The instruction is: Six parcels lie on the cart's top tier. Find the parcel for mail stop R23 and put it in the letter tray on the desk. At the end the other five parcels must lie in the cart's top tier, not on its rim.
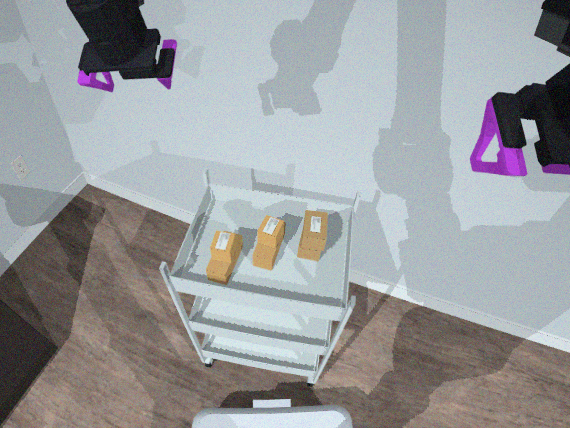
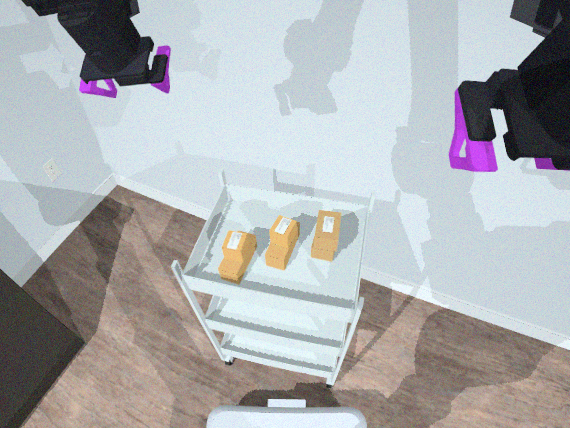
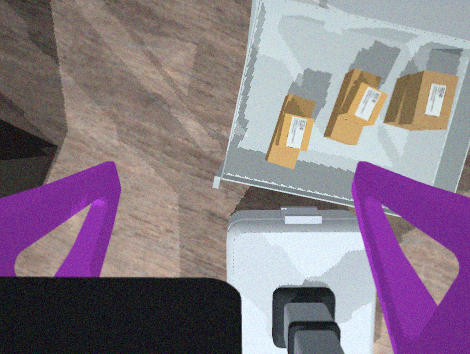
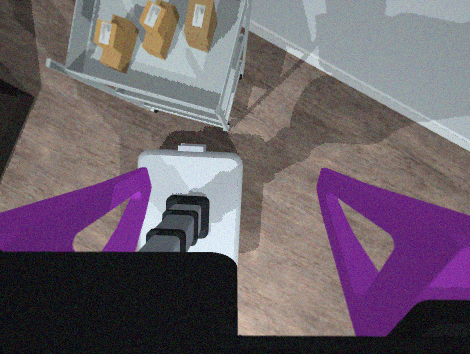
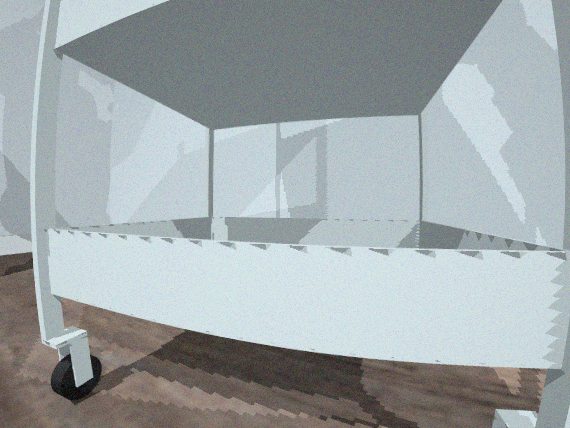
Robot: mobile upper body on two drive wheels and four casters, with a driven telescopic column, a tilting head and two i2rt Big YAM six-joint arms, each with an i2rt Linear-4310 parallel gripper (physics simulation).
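Places are measured from the left arm's base along level axes (x ahead, y left, z up), in metres.
Pixels of known places: left gripper, fingertip midpoint: [image 1: 140, 87] [image 2: 141, 92] [image 3: 236, 175]; right gripper, fingertip midpoint: [image 1: 509, 165] [image 2: 495, 161] [image 4: 234, 177].
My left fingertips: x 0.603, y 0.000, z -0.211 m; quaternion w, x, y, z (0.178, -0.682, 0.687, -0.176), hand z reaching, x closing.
Ahead of a thing's pixels: the offset from my left fingertips to its top centre.
The cart's top tier [image 1: 260, 294] [image 2: 272, 296] [image 5: 300, 300] holds brown parcels in three groups, seemingly stacked in pairs: a left upper parcel {dx +0.021, dy -0.101, dz -0.434 m} [image 1: 232, 245] [image 2: 245, 246] [image 3: 288, 131], a middle upper parcel {dx +0.069, dy -0.221, dz -0.434 m} [image 1: 267, 237] [image 2: 281, 239] [image 3: 356, 100] and a right upper parcel {dx +0.075, dy -0.336, dz -0.436 m} [image 1: 311, 240] [image 2: 325, 240] [image 3: 417, 100]. Their white labels face up; I cannot read the mail stops. Parts of the lower parcels are hidden. My left gripper [image 1: 138, 89] [image 2: 142, 94] [image 3: 236, 175] is open and empty. My right gripper [image 1: 534, 172] [image 2: 516, 167] [image 4: 234, 177] is open and empty, apart from the parcels. The letter tray does not show.
My white base [image 1: 272, 419] [image 2: 287, 419] [image 3: 300, 255] stands close to the cart's near side. Walls rise behind the cart and at the left. A dark piece of furniture [image 1: 20, 360] [image 2: 35, 350] [image 4: 12, 125] stands at the left edge. Two lower cart tiers show below the top one.
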